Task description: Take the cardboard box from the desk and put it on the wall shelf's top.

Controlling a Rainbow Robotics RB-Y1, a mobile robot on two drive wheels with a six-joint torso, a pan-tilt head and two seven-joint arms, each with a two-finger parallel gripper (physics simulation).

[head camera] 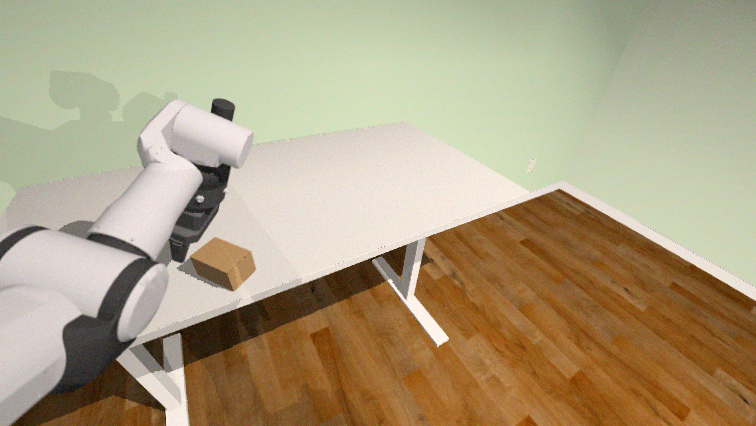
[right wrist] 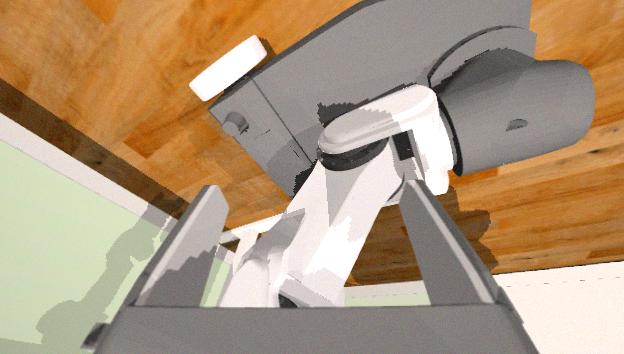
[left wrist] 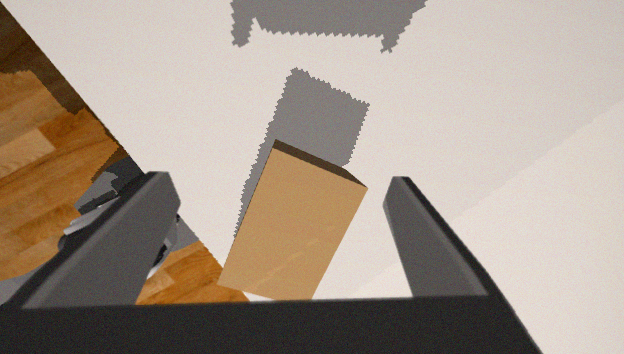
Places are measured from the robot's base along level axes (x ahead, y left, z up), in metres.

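Pixels of known places: left gripper, between the fingertips: (head camera: 191, 240) (left wrist: 285, 189); right gripper, between the fingertips: (right wrist: 312, 194).
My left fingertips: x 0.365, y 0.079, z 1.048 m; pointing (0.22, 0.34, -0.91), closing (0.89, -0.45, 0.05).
Behind a point stands the place of what it marks.
The brown cardboard box (head camera: 222, 261) {x 0.323, y 0.032, z 1.009 m} (left wrist: 295, 225) {x 0.355, y 0.041, z 1.009 m} lies on the white desk (head camera: 338, 195) {x 0.552, y -0.309, z 0.951 m} (left wrist: 500, 100) {x 0.571, y 0.038, z 0.951 m}, near its front edge. My left gripper (head camera: 178, 254) (left wrist: 285, 189) {x 0.365, y 0.079, z 1.048 m} is open and empty, pointing down above the desk beside the box. In the left wrist view the box shows between the two fingers, lower than the fingertips and closer to the right-hand finger in the picture; its bottom end is cut off by the gripper body. My right gripper (right wrist: 312, 194) {x -0.256, y -0.203, z 0.537 m} is open and empty, away from the box. The wall shelf does not show in any view.
A pale green wall (head camera: 370, 63) {x 1.106, y -0.670, z 1.235 m} stands behind the desk. White desk legs (head camera: 414, 269) {x 0.660, y -0.770, z 0.295 m} stand on the wooden floor (head camera: 529, 317) {x 0.256, y -1.387, z 0.001 m}. The right wrist view shows my grey base (right wrist: 360, 60) {x -0.289, y -0.152, z 0.170 m} and white torso parts (right wrist: 345, 240) {x -0.194, y -0.007, z 0.455 m} behind the fingers. A pale surface (right wrist: 575, 310) {x -0.918, y 1.521, z 0.235 m} shows at lower right there.
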